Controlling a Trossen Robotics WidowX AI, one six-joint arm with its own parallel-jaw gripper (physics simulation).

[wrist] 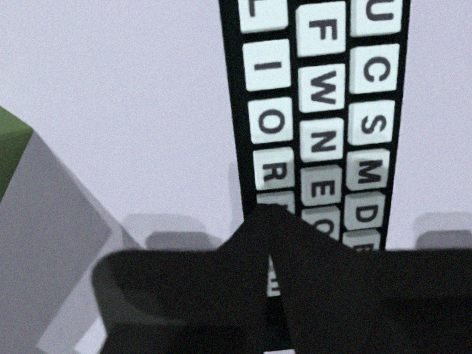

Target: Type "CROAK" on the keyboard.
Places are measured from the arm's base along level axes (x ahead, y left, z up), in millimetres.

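Pixels of known places: gripper, fingertip midpoint: [267,213].
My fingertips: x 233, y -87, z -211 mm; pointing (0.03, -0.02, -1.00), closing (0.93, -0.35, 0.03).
Note:
Behind a point stands the place of what it marks.
The keyboard [243,175] {x 229, y -68, z -215 mm} is a long black board with three columns of white keys, running from the top of the view down under the gripper. The O key [270,120] {x 247, y -48, z -210 mm}, the R key [274,170] {x 242, y -69, z -210 mm} and the C key [375,69] {x 290, y -45, z -210 mm} show clearly. My gripper [267,213] {x 233, y -87, z -211 mm} is shut and empty. Its black tips are over the key just below the R key and cover most of that key, so its letter cannot be read. Whether the tips touch it cannot be told. No A key can be made out; the lower keys are partly hidden behind the fingers.
A green block [11,140] {x 143, y -16, z -213 mm} shows at the left edge, with a grey shadow beside it. The keyboard lies on a pale table top [135,90] {x 198, y -18, z -226 mm}. Shadows of the gripper fall on the table on both sides and across the lower keys.

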